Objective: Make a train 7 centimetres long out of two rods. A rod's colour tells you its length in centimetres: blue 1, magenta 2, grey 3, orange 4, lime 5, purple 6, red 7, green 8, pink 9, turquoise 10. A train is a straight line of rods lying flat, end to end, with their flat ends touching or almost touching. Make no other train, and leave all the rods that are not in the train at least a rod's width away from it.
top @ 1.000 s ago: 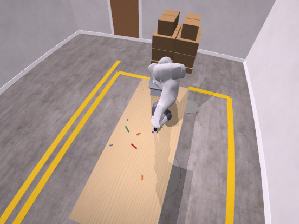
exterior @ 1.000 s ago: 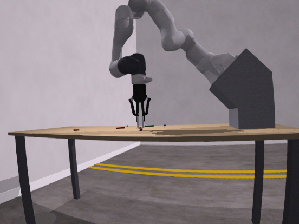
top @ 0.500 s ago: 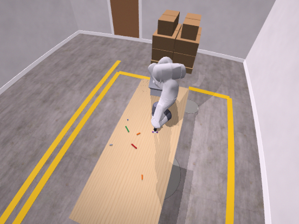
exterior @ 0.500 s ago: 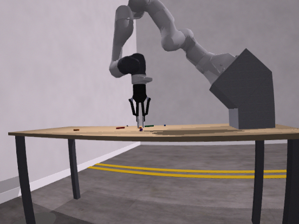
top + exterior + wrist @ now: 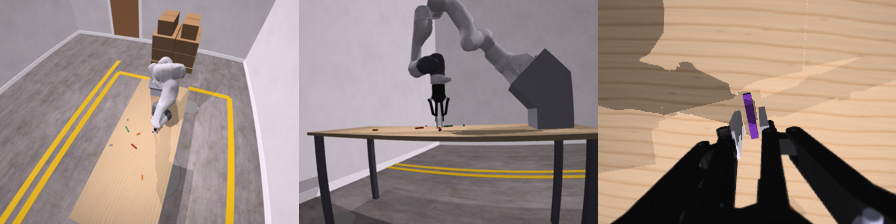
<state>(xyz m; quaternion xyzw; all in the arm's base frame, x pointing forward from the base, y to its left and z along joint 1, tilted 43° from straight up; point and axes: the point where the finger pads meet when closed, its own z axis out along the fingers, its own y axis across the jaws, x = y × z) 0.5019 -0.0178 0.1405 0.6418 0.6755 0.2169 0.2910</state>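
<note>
My gripper is now 50 mm above the purple rod. Also, from my hand: small blue rod (130 mm behind, 310 mm to the right, 50 mm below); then red rod (180 mm ahead, 190 mm to the right, 50 mm below); then green rod (10 mm behind, 290 mm to the right, 50 mm below).
</note>
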